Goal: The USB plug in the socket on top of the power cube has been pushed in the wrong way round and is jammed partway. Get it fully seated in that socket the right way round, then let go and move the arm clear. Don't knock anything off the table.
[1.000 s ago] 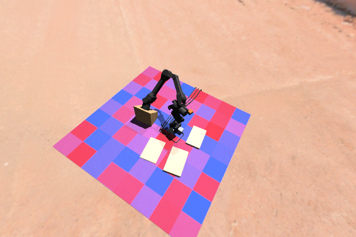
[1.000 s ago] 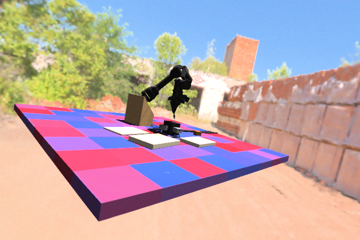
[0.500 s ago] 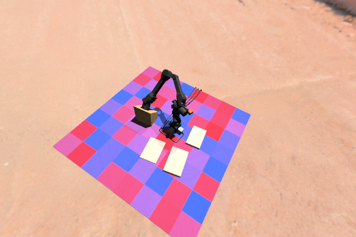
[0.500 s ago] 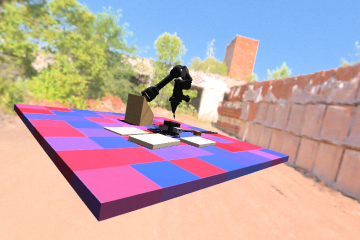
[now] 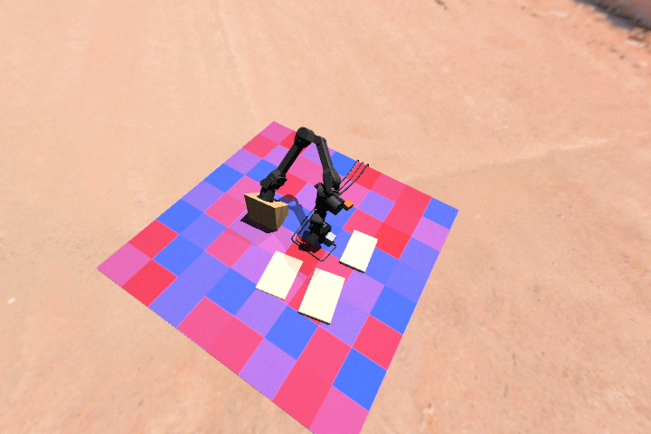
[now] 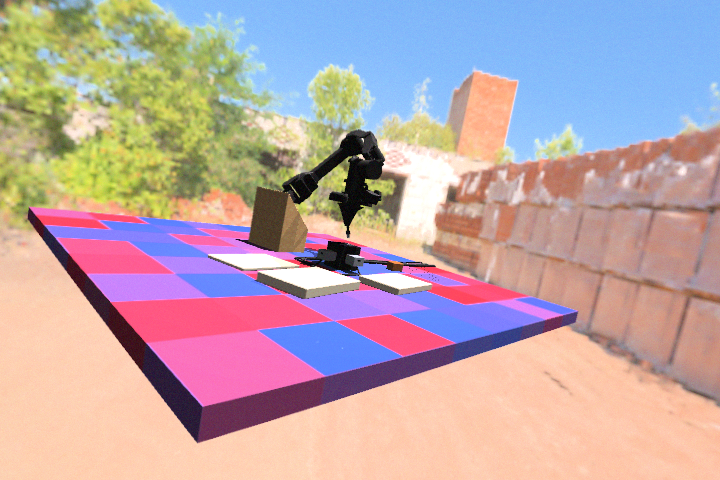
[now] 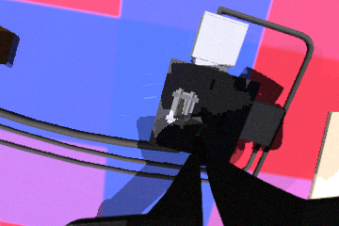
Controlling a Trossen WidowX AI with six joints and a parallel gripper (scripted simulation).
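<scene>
My gripper tip is 10 mm short of the dark USB plug and 10 mm above it. The rest, counted from my gripper tip: silver USB socket: 60 mm below, 10 mm to the left, 10 mm ahead; then small orange block: 240 mm to the left, 120 mm below, 20 mm ahead.
</scene>
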